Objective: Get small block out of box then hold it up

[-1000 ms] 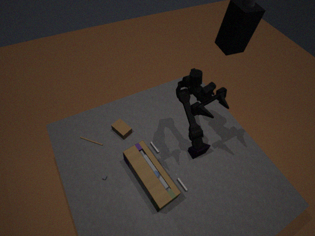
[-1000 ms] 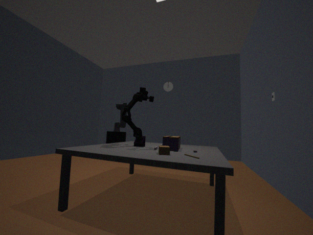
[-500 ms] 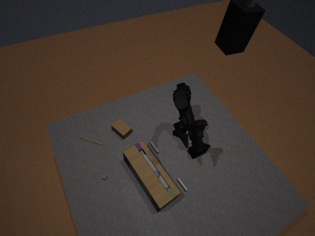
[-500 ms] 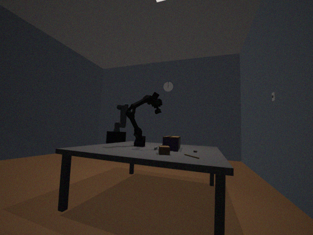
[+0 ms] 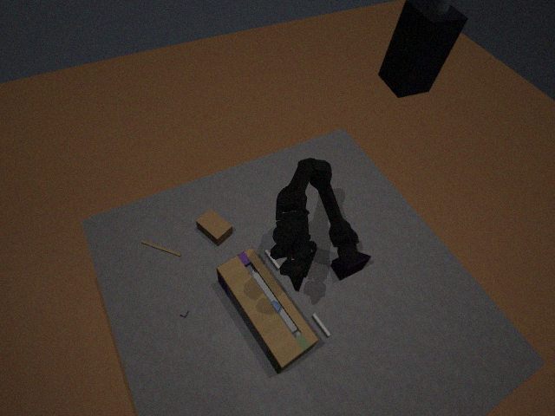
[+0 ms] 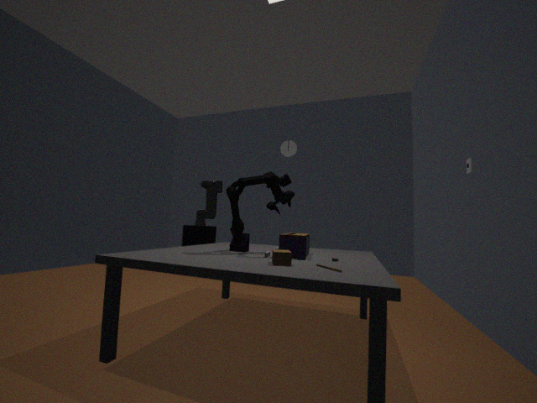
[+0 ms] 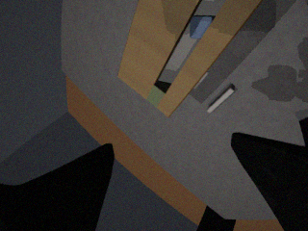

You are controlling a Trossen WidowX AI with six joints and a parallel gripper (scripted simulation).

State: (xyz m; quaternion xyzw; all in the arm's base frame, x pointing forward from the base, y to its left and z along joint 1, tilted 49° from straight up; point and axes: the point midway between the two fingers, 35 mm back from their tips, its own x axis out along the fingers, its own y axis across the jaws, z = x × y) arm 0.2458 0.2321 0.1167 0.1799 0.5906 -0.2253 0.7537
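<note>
The light-blue block lies 60 mm ahead of my gripper tip, 10 mm to the right of it and 190 mm below it. From my gripper tip the other things lie so: grey hook 350 mm ahead, 120 mm to the right, 270 mm below; tan box 160 mm ahead, 410 mm to the right, 250 mm below; thin wooden stick 370 mm ahead, 400 mm to the right, 270 mm below.
</note>
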